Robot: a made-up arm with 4 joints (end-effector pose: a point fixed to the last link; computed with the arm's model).
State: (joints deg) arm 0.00 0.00 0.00 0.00
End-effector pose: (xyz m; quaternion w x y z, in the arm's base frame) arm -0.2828 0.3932 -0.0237 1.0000 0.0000 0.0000 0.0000
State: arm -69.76 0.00 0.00 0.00
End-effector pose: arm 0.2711 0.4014 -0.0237 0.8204 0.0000 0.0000 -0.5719
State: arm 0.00 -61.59 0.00 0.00
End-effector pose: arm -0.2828 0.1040 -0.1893 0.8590 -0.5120 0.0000 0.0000
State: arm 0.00 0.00 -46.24 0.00
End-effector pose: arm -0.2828 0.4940 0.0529 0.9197 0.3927 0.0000 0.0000
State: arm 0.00 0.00 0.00 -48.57
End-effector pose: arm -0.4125 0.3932 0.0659 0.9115 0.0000 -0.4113 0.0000
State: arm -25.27 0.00 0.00 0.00
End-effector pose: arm -0.0879 0.4763 -0.0237 0.9758 0.0000 0.0000 -0.2187
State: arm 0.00 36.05 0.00 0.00
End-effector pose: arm -0.2828 0.4329 0.1737 0.9509 0.3094 0.0000 0.0000
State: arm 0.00 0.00 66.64 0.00
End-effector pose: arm -0.2828 0.2259 0.0346 0.8356 -0.5493 0.0000 0.0000
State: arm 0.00 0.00 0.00 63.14
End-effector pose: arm -0.2846 0.3932 -0.2244 0.8520 0.0000 0.5235 0.0000
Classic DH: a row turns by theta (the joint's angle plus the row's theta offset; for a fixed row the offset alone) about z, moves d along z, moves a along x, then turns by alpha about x. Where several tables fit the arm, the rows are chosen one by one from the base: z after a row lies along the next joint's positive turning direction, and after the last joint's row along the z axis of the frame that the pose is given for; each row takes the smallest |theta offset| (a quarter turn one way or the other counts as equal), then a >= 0, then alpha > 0; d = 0 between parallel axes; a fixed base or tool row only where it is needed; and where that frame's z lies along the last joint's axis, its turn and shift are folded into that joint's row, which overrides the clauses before.
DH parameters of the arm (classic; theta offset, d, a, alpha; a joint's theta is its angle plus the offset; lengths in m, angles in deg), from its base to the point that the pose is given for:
joint 1: 90 0.1361 0.1097 90
joint 2: -0.8 0 0.2442 180
joint 3: 89.2 0.447 0.2553 90
joint 4: -90 0.0393 0.1642 90
tool (fixed): 0 0.0989 0 0

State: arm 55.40 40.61 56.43 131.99
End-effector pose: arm -0.4508 -0.2762 -0.1450 0.4152 -0.4702 0.7751 0.0760
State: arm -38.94 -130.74 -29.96 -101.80
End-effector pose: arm -0.5574 0.2288 -0.0638 0.5784 -0.6230 -0.3045 0.4297
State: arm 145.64 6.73 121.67 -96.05
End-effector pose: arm 0.3273 -0.5183 0.1689 0.4926 -0.2154 0.6568 -0.5287
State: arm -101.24 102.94 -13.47 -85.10
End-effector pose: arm 0.2168 0.4988 0.4471 0.1980 -0.1219 0.7100 0.6647
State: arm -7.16 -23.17 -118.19 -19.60
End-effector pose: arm -0.2686 0.4732 0.0854 0.6565 0.7180 -0.1601 -0.1668
